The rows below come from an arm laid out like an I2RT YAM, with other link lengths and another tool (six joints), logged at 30 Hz.
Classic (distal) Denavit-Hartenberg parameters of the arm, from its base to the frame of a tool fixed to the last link. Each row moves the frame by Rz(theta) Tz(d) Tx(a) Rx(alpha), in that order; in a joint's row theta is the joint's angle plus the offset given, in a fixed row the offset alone. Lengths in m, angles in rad.
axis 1: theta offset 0; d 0.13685; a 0.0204; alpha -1.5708
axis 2: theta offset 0; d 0; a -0.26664; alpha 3.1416
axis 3: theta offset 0.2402; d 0; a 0.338; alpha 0
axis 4: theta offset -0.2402; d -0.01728; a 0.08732; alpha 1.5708
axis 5: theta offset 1.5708; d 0.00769; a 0; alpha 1.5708
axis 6: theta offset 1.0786; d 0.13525; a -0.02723; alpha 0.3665
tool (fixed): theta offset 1.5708; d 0.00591; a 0; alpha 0
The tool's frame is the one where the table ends.
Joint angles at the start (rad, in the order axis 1, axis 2, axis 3, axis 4, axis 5, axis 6):
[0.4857 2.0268 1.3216 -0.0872 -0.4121 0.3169]
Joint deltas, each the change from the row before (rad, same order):
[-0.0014 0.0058 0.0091 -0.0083 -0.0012 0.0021]
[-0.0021 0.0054 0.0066 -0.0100 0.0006 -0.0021]
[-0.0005 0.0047 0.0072 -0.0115 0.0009 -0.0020]
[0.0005 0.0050 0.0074 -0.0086 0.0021 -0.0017]
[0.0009 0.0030 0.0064 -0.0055 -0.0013 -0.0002]
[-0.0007 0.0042 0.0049 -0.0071 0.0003 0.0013]
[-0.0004 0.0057 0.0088 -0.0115 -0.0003 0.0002]
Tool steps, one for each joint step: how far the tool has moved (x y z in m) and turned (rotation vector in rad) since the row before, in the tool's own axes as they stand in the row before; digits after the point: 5 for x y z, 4 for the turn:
[-0.00088 0.00035 0.00122 0.0056 0.0009 0.0032]
[-0.00119 -0.00123 0.00138 0.0082 -0.0007 -0.0001]
[-0.00029 -0.00083 0.00105 0.0083 0.0002 -0.0011]
[0.00006 -0.00023 0.00116 0.0058 -0.0007 -0.0018]
[0.00056 0.00092 0.00034 0.0017 0.0023 -0.0006]
[-0.00041 -0.00089 0.00108 0.0069 0.0002 0.0020]
[-0.00020 -0.00042 0.00117 0.0083 0.0014 0.0009]

